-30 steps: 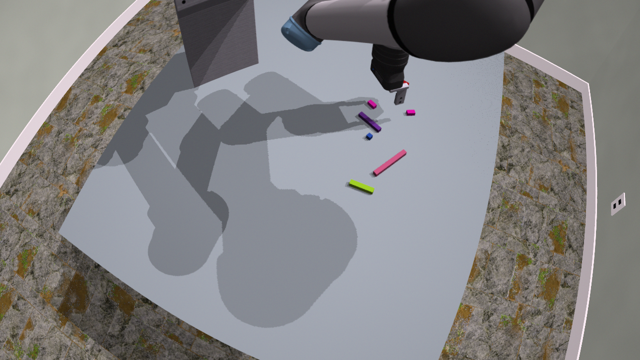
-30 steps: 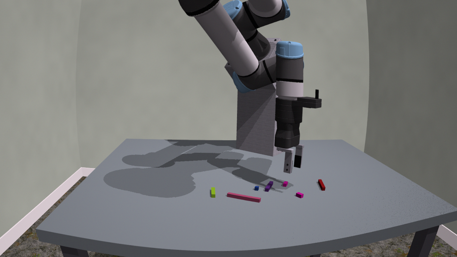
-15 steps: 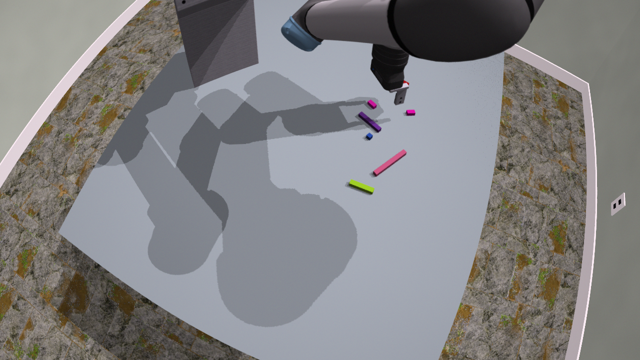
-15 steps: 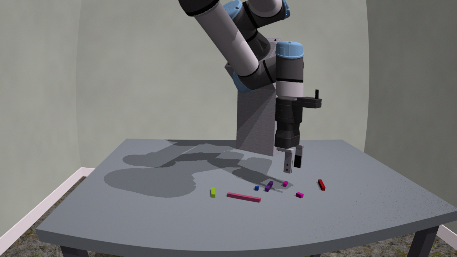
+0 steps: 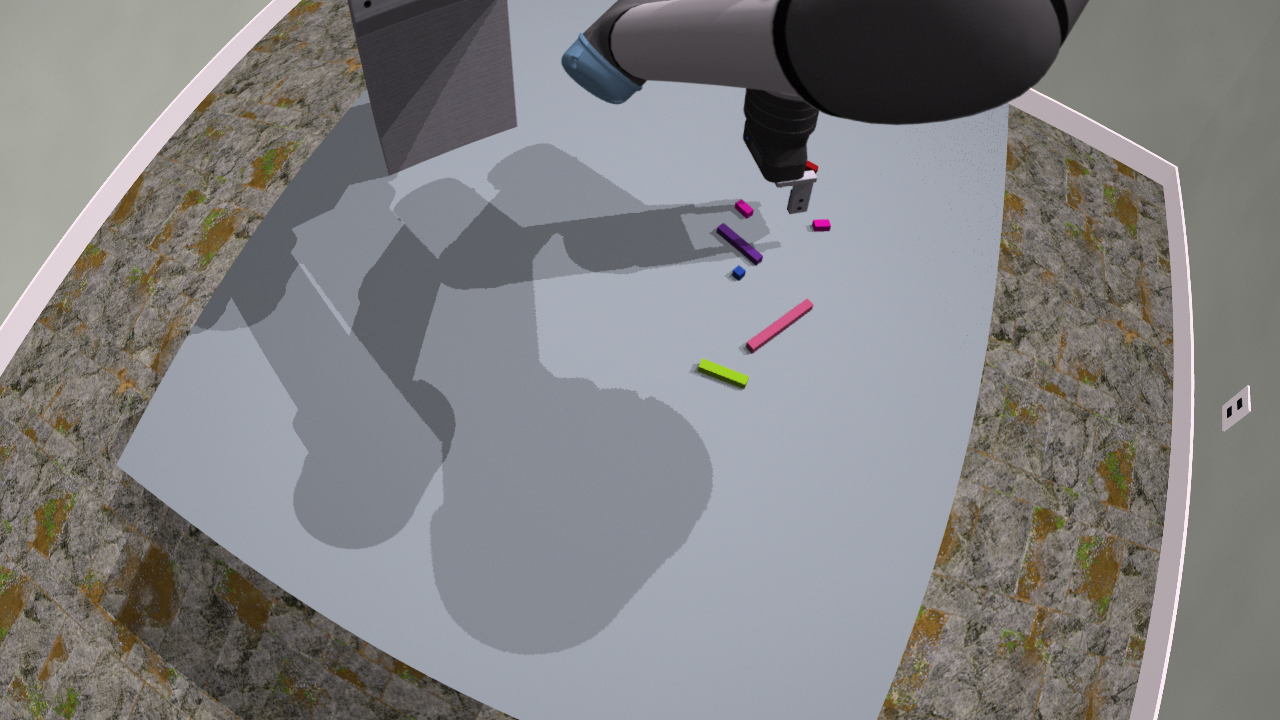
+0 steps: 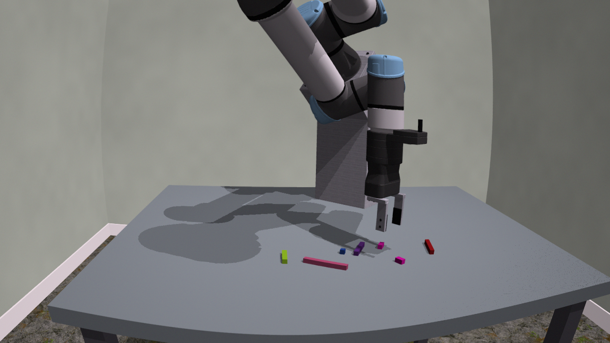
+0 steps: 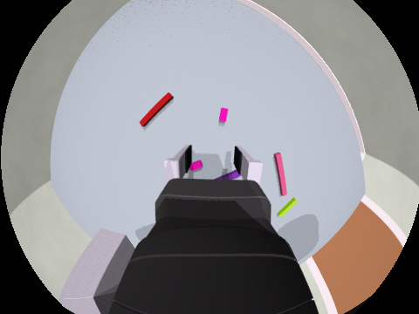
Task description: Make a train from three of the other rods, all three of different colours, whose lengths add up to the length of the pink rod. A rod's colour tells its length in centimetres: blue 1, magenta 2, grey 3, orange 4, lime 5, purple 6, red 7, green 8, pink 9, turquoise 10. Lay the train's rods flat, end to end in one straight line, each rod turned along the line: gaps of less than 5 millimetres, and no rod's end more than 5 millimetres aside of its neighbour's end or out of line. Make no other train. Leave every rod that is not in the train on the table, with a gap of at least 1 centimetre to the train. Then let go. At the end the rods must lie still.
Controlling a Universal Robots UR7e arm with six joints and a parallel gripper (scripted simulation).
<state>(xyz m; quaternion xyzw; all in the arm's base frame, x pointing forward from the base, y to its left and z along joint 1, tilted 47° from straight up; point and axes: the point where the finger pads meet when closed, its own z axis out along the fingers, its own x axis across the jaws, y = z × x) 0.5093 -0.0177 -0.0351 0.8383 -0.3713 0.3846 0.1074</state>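
The small blue rod lies 30 mm behind my hand, 90 mm to the right of it and 80 mm below it. The rest, counted from my hand: purple rod (40 mm behind, 50 mm to the right, 80 mm below); red rod (110 mm to the left, 80 mm below); pink rod (20 mm ahead, 140 mm to the right, 80 mm below).
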